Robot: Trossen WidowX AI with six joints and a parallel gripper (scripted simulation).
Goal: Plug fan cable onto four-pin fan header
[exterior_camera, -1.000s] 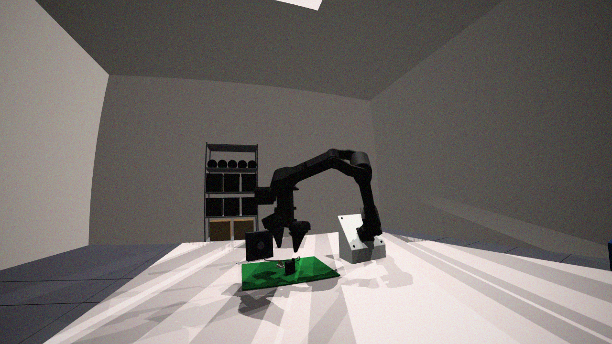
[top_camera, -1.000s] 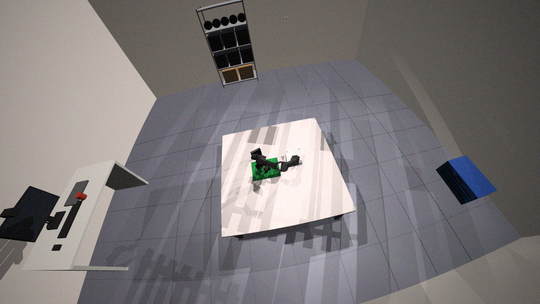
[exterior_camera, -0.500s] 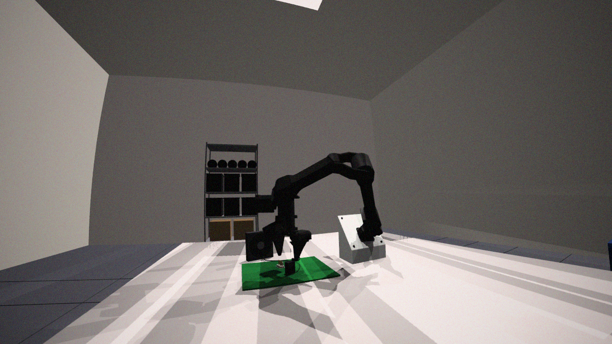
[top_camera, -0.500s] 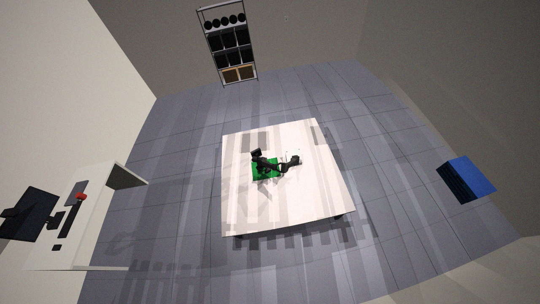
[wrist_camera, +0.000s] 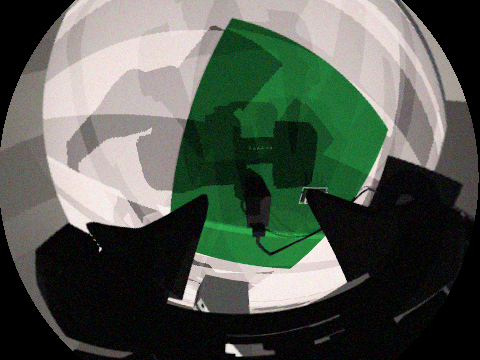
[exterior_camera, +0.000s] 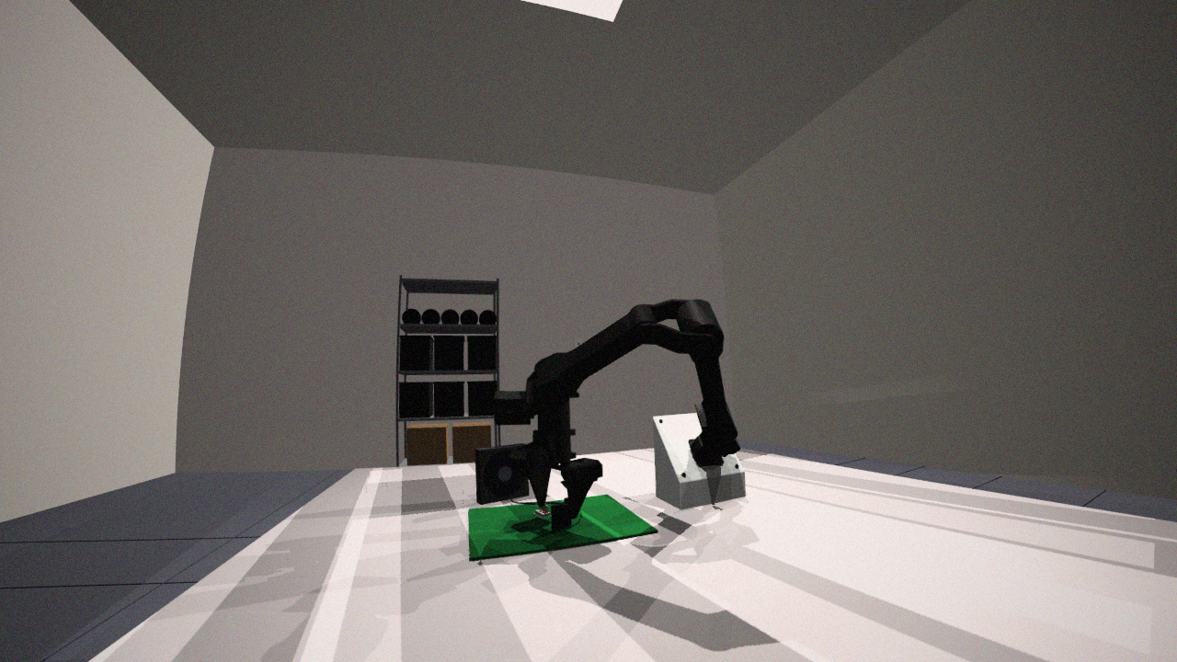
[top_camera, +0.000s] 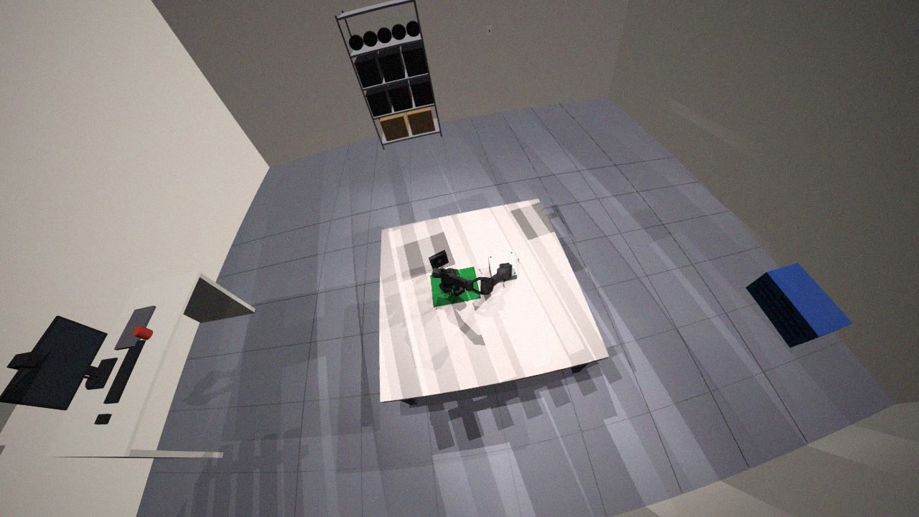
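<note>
The dark plug is 10 mm below my gripper tip and 10 mm behind it. The rest, counted from my gripper tip: pale four-pin header: 80 mm to the right, 30 mm below, 10 mm ahead; then green board: 40 mm to the right, 40 mm below; then black fan: 210 mm to the right, 80 mm ahead, 30 mm above.
</note>
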